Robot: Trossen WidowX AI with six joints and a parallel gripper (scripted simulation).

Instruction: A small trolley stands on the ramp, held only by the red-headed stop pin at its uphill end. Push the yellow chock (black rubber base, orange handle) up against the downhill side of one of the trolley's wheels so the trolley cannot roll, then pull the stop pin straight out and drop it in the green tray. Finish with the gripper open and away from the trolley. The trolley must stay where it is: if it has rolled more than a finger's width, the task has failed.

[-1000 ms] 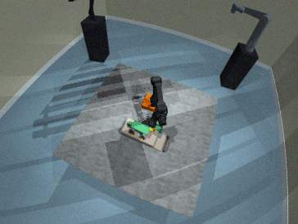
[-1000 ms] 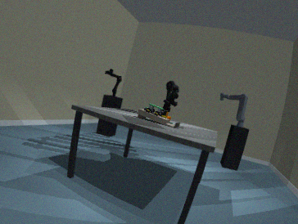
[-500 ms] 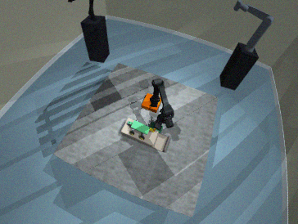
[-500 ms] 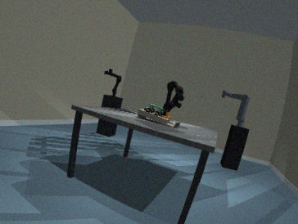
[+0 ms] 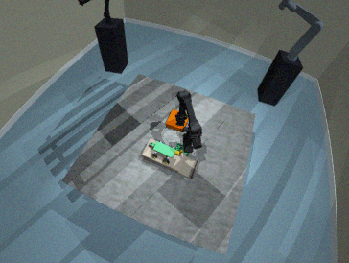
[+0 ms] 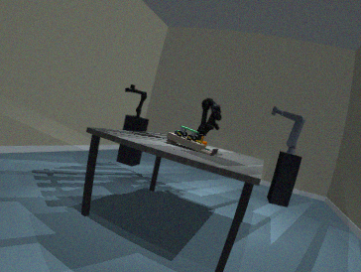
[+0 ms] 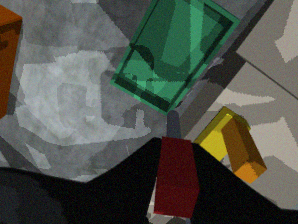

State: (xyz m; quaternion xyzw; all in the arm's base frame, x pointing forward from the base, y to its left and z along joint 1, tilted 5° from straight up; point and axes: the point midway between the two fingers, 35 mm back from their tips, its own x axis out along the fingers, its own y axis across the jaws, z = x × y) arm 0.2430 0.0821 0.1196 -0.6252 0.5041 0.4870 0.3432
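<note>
Right now my gripper tip is right at the stop pin. Also, from my gripper tip: yellow chock 5 cm ahead, 3 cm to the right, 5 cm below; then green trolley 9 cm ahead, 13 cm to the right, 2 cm below; then green tray 2 cm behind, 14 cm below.
</note>
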